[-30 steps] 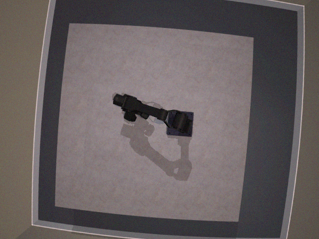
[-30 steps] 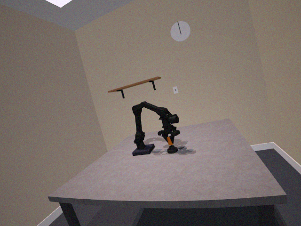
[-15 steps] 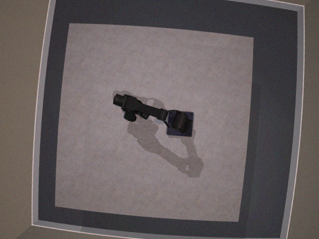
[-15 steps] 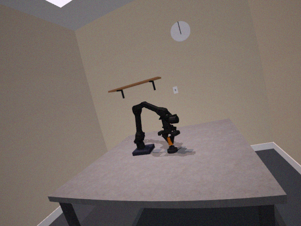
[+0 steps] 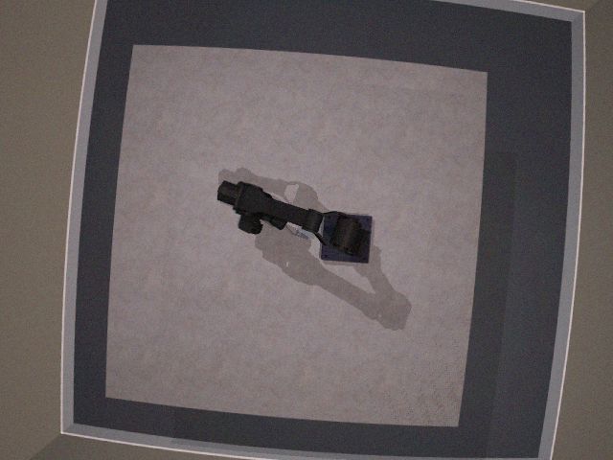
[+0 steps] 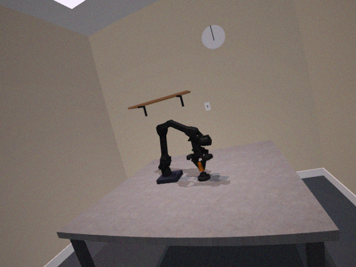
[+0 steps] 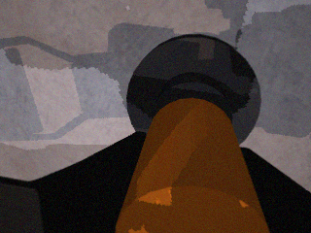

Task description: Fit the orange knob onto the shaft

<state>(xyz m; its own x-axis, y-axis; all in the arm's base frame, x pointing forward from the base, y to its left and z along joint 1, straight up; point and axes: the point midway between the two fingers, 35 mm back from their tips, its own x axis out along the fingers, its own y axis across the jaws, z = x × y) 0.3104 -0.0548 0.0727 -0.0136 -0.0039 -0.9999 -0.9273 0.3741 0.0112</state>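
My gripper tip is now 20 mm below the orange knob. The rest, counted from my gripper tip: round dark pedestal (40 mm below).
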